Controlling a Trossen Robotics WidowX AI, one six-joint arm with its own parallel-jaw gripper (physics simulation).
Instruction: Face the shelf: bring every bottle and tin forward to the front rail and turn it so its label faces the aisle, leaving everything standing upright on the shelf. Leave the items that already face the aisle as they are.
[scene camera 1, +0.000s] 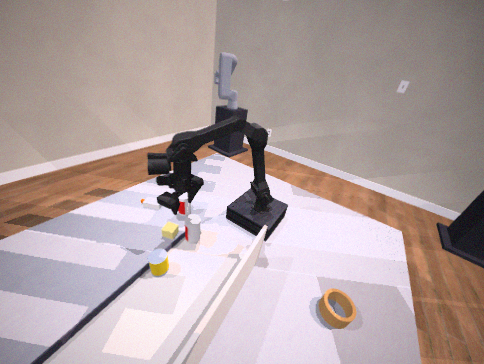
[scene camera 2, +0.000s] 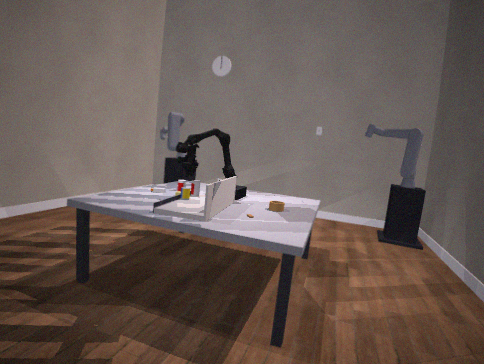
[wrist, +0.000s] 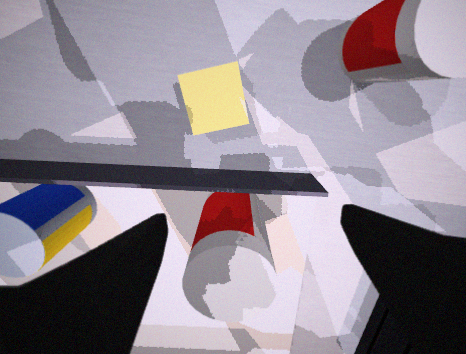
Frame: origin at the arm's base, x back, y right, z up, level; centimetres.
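Seen in the pictures: gripper, fingertip midpoint: (scene camera 1: 182, 208) (scene camera 2: 189, 177) (wrist: 253, 217); arm's base at its link origin: (scene camera 1: 260, 207).
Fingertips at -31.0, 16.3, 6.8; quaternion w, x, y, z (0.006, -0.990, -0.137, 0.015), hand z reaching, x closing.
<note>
Pixels of each thing's top centre, then the offset from my fingertips to it, as dx, dy, dz. "*": a spot on its surface instead.
- grey-white tin at its top centre: (wrist: 229, 286) (scene camera 1: 192, 219) +0.1, -5.8, -1.7
- blue-and-yellow tin at its top centre: (wrist: 4, 246) (scene camera 1: 157, 256) (scene camera 2: 185, 187) -15.7, -8.8, -4.6
- red-labelled tin at a spot on its surface: (wrist: 375, 42) (scene camera 2: 181, 185) * +6.0, +10.0, -8.0
- yellow block at its top centre: (wrist: 214, 100) (scene camera 1: 170, 227) -3.6, +4.1, -10.4
- white item with an orange tip, top centre: (scene camera 1: 151, 200) (scene camera 2: 158, 188) +0.0, +25.6, -11.4
- orange ring at its top centre: (scene camera 1: 340, 304) (scene camera 2: 277, 202) +14.1, -58.5, -9.2
My gripper (scene camera 1: 183, 206) (scene camera 2: 189, 177) (wrist: 253, 217) is open, pointing down, its fingers on either side of a grey-white tin (scene camera 1: 194, 230) (wrist: 230, 280) with a red label. That tin stands upright at the shelf's right end in the wrist view, its red label towards the dark front rail (scene camera 1: 100, 311) (scene camera 2: 166, 200) (wrist: 150, 175). A blue-and-yellow tin (scene camera 1: 159, 264) (scene camera 2: 186, 193) (wrist: 35, 215) stands on the shelf left of the gripper in the wrist view, blue towards the rail. Another red-labelled tin (scene camera 2: 180, 185) (wrist: 375, 42) stands upright off the shelf, beyond the rail.
A yellow block (scene camera 1: 170, 230) (wrist: 213, 98) lies outside the rail. A white item with an orange tip (scene camera 1: 151, 204) (scene camera 2: 159, 190) lies farther out. The shelf's pale back panel (scene camera 1: 251, 254) (scene camera 2: 221, 197) stands upright. An orange ring (scene camera 1: 326, 315) (scene camera 2: 276, 208) lies behind it on the table.
</note>
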